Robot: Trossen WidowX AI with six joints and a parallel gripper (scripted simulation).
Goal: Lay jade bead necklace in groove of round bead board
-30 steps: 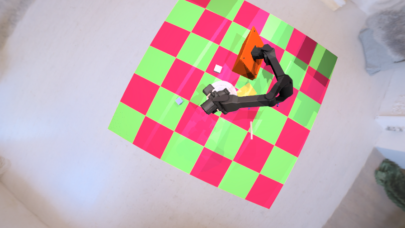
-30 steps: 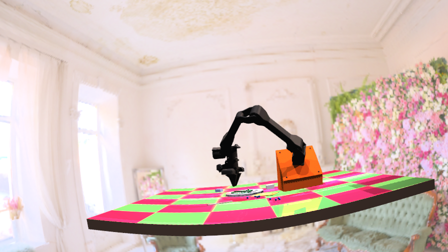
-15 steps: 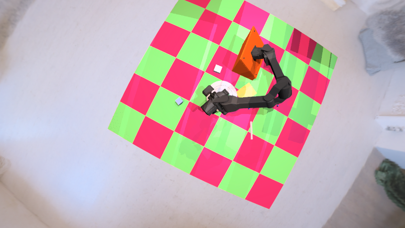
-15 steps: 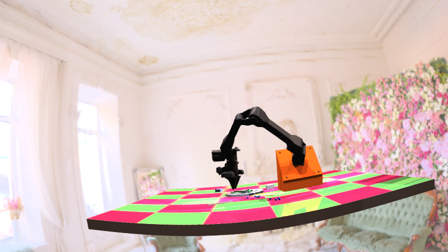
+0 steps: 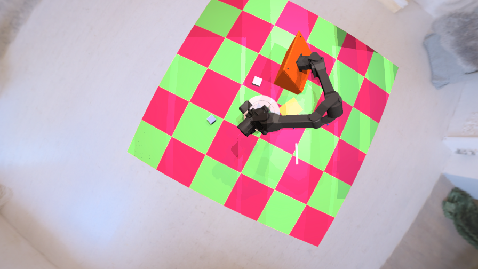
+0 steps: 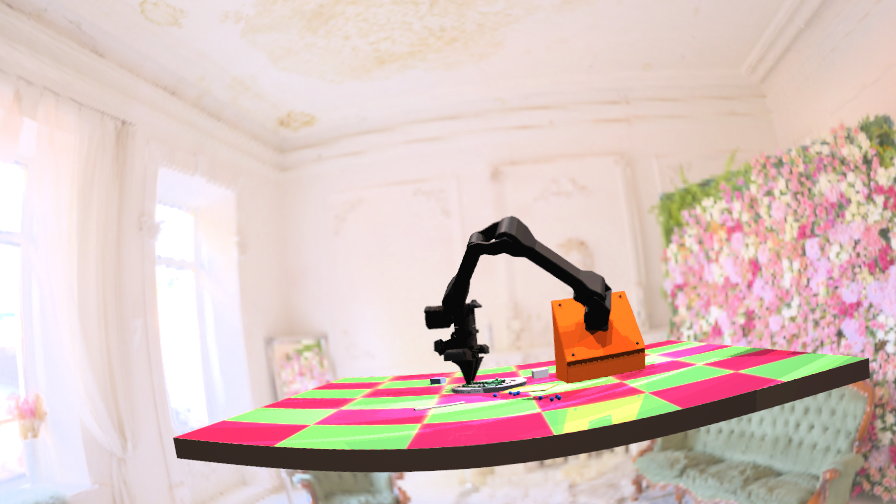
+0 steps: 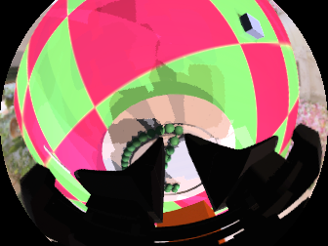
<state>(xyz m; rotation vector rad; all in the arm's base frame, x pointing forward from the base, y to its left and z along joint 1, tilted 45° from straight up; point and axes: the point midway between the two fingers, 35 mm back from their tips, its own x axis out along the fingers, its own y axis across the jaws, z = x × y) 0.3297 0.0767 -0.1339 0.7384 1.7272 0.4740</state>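
Now: gripper tip 5 cm past the round bead board, 2 cm to the right of it and 1 cm above it. From my gripper tip the other things lie so: pale blue cube (20 cm to the right, 12 cm ahead, 1 cm below); white cube (19 cm behind, 10 cm to the right); yellow patch (16 cm behind, 14 cm to the left, 1 cm below).
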